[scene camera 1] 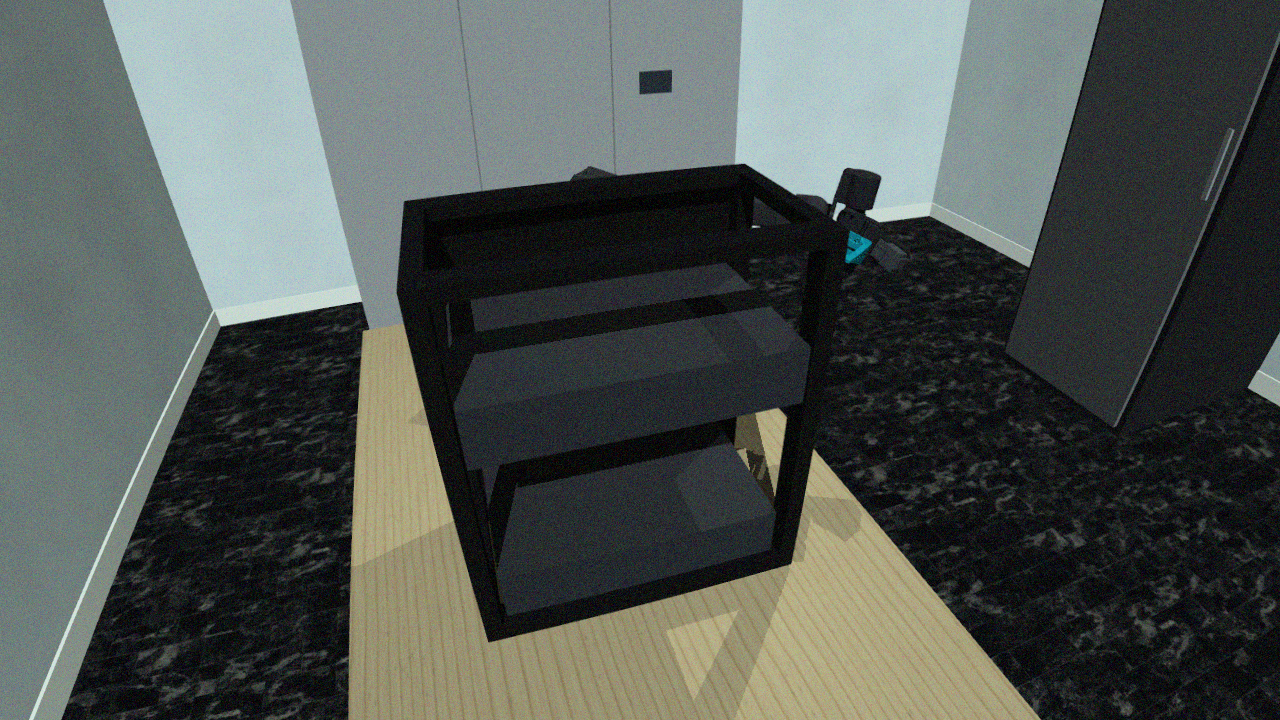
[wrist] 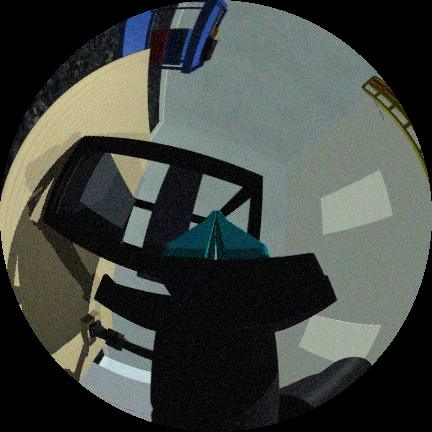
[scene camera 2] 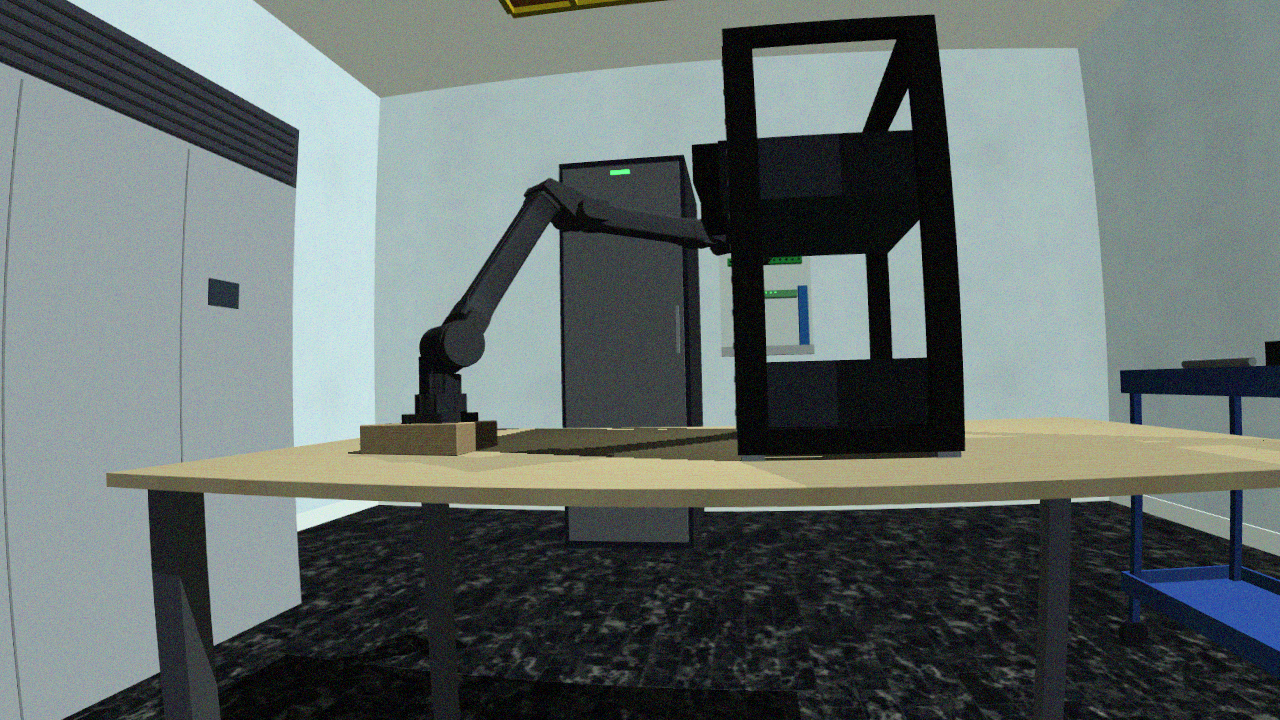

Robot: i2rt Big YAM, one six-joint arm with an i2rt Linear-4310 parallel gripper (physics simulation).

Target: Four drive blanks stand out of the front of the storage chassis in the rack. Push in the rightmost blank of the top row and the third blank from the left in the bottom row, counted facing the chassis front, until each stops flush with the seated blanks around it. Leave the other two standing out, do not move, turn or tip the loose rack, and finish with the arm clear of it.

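Places are measured from the arm's base along level axes (x back, y right, z up), in metres.
Where they show: gripper, fingertip midpoint: (scene camera 1: 845,260) (wrist: 215,215); arm's base at its link origin: (wrist: 93,327) (scene camera 2: 441,422).
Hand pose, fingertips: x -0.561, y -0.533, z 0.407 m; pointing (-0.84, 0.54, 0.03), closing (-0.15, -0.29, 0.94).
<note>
Things, the pixels of their top centre, and the offset from my fingertips. "spot": a spot on its surface instead. Level surfaces: height alone.
- black open-frame rack at its top centre: (scene camera 1: 607,209) (scene camera 2: 811,95) (wrist: 223,241) dx -0.068, dy +0.393, dz +0.142 m
- dark block at a spot on its surface: (scene camera 2: 709,192) spot: dx +0.094, dy +0.567, dz -0.069 m
- table at its surface level: dz -0.452 m
The black open-frame rack (scene camera 1: 825,286) (scene camera 2: 944,268) (wrist: 215,166) stands on the table. The dark storage chassis (scene camera 1: 626,394) (scene camera 2: 881,192) (wrist: 175,210) sits at mid height inside it. A dark block (scene camera 2: 709,192) stands out past the rack's post on the arm's side in scene camera 2. Single drive blanks cannot be made out; the chassis front does not face scene camera 1. My gripper (scene camera 1: 856,246) (wrist: 215,215) is shut and empty, with teal fingertips. It is beyond the rack's right top corner in scene camera 1, and hidden behind the rack in scene camera 2.
A lower dark box (scene camera 1: 635,510) (scene camera 2: 881,394) sits at the rack's bottom. The arm (scene camera 2: 510,268) rises from a wooden block (scene camera 2: 416,438) on the table (scene camera 1: 384,501) (scene camera 2: 268,474). A blue cart (scene camera 2: 1199,382) (wrist: 192,50) stands at the right in scene camera 2. A dark cabinet (scene camera 2: 626,358) stands behind.
</note>
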